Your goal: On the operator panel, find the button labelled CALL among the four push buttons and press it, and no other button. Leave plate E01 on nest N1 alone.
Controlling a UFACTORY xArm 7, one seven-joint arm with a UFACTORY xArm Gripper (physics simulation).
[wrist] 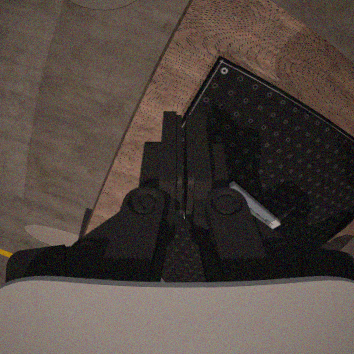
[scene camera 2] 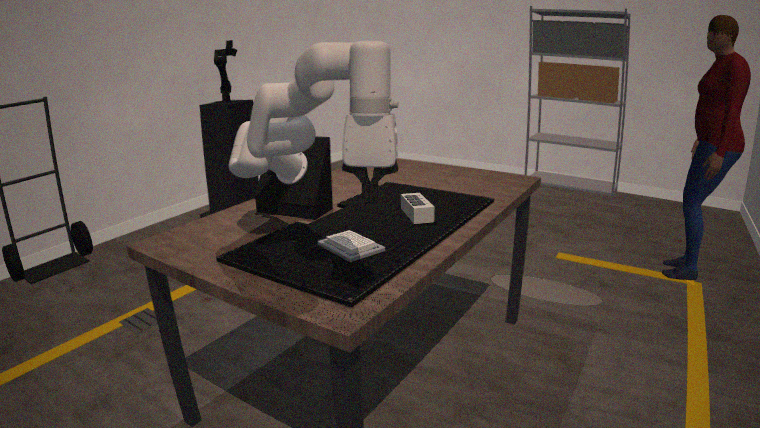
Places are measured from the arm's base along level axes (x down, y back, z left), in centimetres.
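Where they show: gripper, fingertip midpoint: (wrist: pixel 182 138) (scene camera 2: pixel 370 202); arm's base at its link origin: (scene camera 2: pixel 291 167).
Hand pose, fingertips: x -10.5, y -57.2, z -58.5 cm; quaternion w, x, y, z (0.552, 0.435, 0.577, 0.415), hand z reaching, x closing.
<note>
Each offset is from my fingertips to the top centre of the thing. "*": to the spot under its first point. Level surfaces: height alone.
The operator panel @[dx +19.8, dy +13.3, dz +65.8 cm] (scene camera 2: pixel 418 208) is a white box on the right half of the black perforated mat (scene camera 2: pixel 452 233) (wrist: pixel 300 125). Dark buttons show on its top, but their labels are too small to read, so I cannot tell which is CALL. The panel is not recognisable in the wrist view. A light, ridged plate @[dx +22.8, dy +21.2, dz +32.1 cm] (scene camera 2: pixel 352 241), lying flat on its nest nearer the table's front corner, looks like E01 on N1. In the wrist view a pale edge @[* dx +24.2, dy +23.5, dz +27.0 cm] (wrist: pixel 256 206) of that stack shows, partly hidden by a finger. My gripper (scene camera 2: pixel 368 198) (wrist: pixel 182 138) is shut and empty, left of the panel in the scene view.
The wooden table @[dx +26.7 cm] (scene camera 2: pixel 175 239) (wrist: pixel 150 105) carries the mat. A black block (scene camera 2: pixel 313 180) stands behind the table's left side, near the arm's base. A dark pedestal (scene camera 2: pixel 223 154) with a small black arm (scene camera 2: pixel 224 79) is behind it. A person (scene camera 2: pixel 720 101) stands at the far right, near a shelf unit (scene camera 2: pixel 528 90).
</note>
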